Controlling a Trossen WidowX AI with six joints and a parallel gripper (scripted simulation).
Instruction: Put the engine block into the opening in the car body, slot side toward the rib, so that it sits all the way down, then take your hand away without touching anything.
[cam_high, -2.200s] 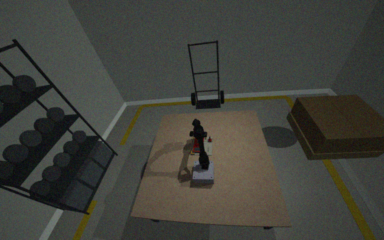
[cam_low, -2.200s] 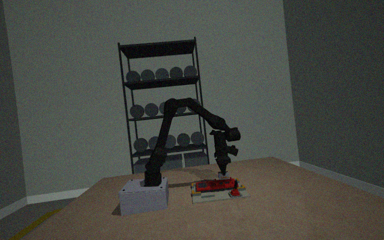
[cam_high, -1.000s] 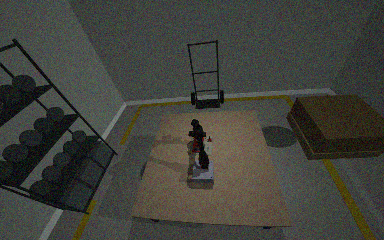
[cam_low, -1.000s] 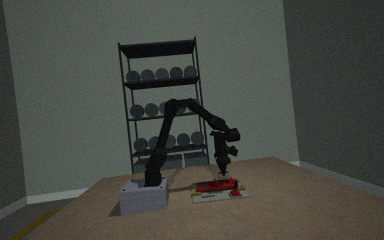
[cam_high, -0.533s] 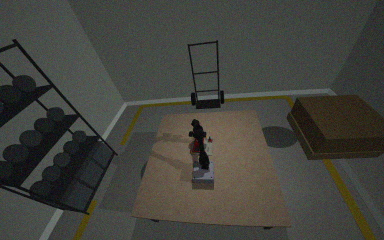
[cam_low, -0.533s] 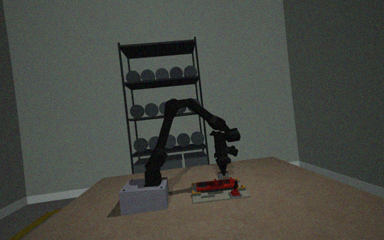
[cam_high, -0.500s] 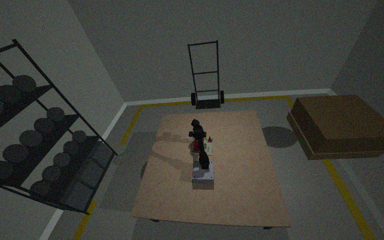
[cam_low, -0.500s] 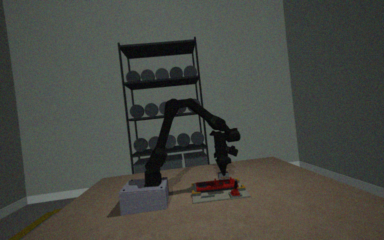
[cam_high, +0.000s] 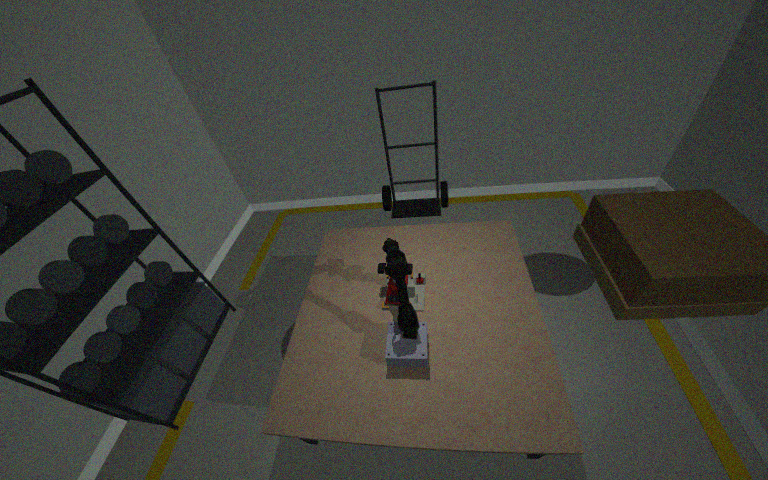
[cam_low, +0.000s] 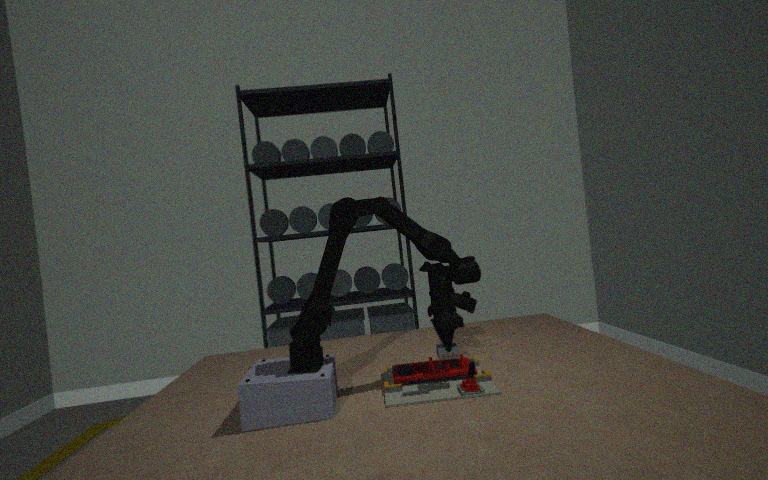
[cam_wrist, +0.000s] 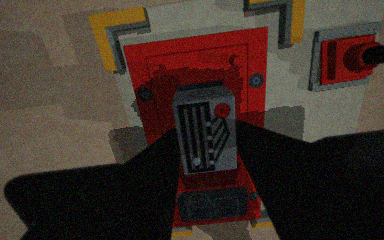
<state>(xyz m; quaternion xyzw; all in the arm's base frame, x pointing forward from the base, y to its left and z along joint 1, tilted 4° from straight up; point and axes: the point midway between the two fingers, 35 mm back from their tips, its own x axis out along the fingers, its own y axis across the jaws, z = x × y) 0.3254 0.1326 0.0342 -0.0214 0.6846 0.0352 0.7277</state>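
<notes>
Now: the engine block 10 mm below my gripper tip. Also, from my gripper tip: grey baseplate 50 mm below, 30 mm to the right, 30 mm behind.
</notes>
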